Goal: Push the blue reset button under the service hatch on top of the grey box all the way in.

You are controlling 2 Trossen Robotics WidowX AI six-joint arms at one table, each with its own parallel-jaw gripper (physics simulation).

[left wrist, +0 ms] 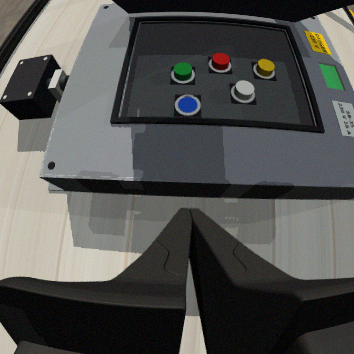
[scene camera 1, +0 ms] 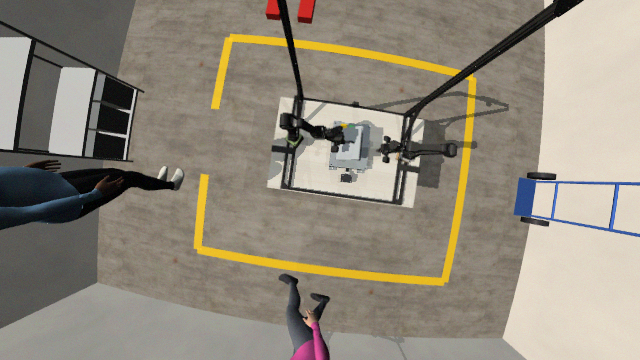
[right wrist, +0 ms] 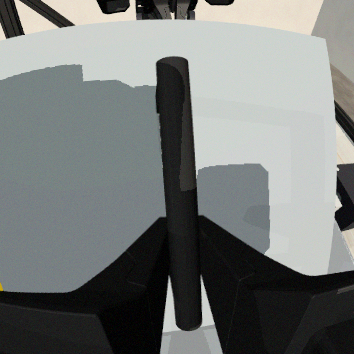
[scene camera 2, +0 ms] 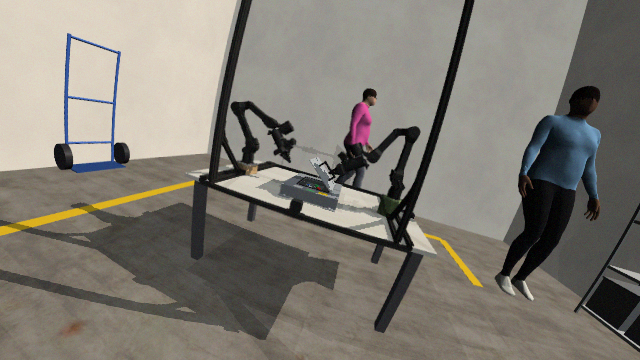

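The blue button point(left wrist: 188, 105) lies low, about level with its white ring, in the opening of the grey box point(scene camera 1: 345, 163) point(scene camera 2: 305, 194) point(left wrist: 87, 130); the green, red, yellow and white buttons stand raised. The service hatch point(scene camera 2: 320, 168) point(right wrist: 235, 135) is tilted partly up over the box, its dark underside at the top of the left wrist view. My right gripper point(right wrist: 180, 224) is shut on the hatch's black bar handle point(right wrist: 175, 125). My left gripper point(left wrist: 187, 216) point(scene camera 2: 288, 159) is shut and empty, above and to the side of the box, away from the buttons.
A black block point(left wrist: 31, 86) point(scene camera 1: 346, 177) is attached at the box's side. The white table point(scene camera 1: 380, 185) point(scene camera 2: 350, 218) carries a black frame with tall posts point(scene camera 2: 452, 75). Two people point(scene camera 2: 557, 155) point(scene camera 2: 361, 122) stand beyond the table. A blue hand truck point(scene camera 2: 66, 90) stands by the wall.
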